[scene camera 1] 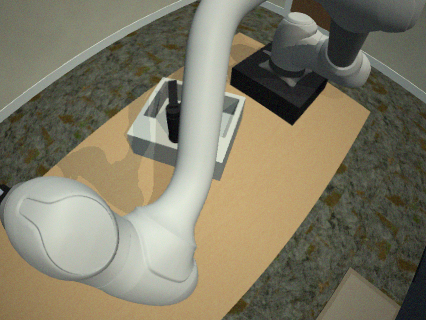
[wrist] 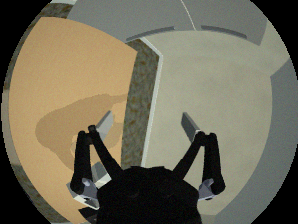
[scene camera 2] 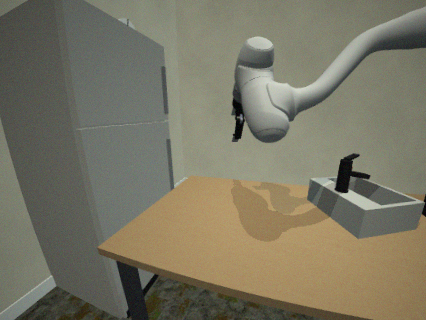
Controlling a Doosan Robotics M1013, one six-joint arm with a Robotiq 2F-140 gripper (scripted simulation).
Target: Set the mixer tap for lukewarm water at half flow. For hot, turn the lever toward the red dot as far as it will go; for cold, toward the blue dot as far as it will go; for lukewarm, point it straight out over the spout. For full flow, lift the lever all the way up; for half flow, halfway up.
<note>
In view: my gripper [wrist: 147,117] and a white basin [scene camera 2: 362,217].
The white basin also shows in scene camera 1 [scene camera 1: 148,137].
</note>
